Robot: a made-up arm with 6 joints.
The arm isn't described. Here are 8 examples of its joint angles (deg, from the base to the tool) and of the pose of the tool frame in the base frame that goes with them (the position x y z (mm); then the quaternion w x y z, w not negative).
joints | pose
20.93 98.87 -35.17 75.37 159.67 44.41 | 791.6 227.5 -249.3 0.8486 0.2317 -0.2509 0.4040
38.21 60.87 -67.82 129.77 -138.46 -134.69 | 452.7 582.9 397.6 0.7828 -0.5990 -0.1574 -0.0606
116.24 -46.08 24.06 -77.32 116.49 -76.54 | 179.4 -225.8 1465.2 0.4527 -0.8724 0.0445 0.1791
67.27 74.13 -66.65 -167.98 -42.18 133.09 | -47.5 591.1 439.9 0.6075 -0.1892 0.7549 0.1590
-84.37 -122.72 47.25 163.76 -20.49 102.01 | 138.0 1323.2 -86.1 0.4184 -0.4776 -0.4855 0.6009
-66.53 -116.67 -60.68 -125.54 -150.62 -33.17 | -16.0 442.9 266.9 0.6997 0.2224 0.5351 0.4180
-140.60 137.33 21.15 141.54 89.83 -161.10 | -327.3 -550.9 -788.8 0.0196 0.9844 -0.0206 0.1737
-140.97 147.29 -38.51 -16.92 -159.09 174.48 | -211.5 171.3 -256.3 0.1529 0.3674 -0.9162 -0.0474
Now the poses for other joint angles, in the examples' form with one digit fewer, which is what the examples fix.
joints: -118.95 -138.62 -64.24 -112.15 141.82 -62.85
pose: 220 181 95 0.358 0.344 0.781 -0.378
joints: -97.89 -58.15 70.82 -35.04 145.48 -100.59
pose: -88 1025 1418 0.089 0.566 0.031 -0.819
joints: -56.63 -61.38 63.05 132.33 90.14 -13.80
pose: -555 1184 1177 0.117 0.974 -0.053 0.188
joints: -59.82 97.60 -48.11 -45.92 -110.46 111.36
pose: 61 -490 199 0.254 0.841 0.100 0.468
